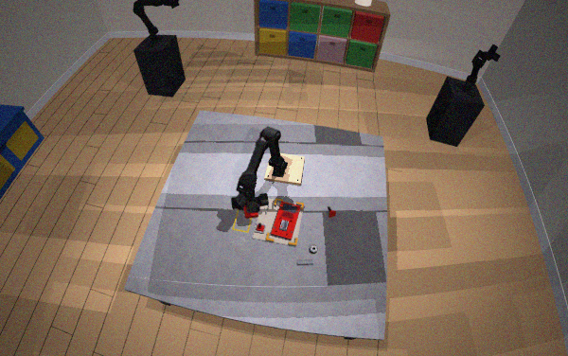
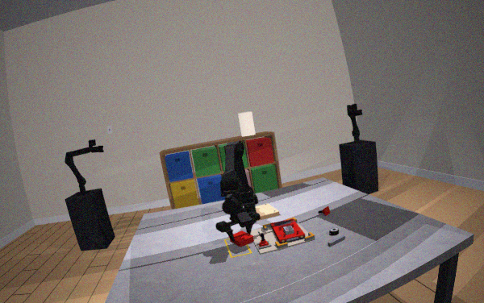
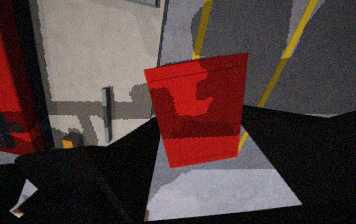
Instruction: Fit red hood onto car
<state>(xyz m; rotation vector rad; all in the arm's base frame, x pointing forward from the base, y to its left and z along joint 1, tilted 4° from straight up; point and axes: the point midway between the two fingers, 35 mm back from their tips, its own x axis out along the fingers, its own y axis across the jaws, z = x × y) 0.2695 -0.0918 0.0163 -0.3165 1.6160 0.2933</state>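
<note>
The red hood is 1 cm above my gripper tip. Round my gripper tip: grey engine block 6 cm ahead, 20 cm to the left, 1 cm above; then wheel 15 cm ahead, 37 cm to the left.
</note>
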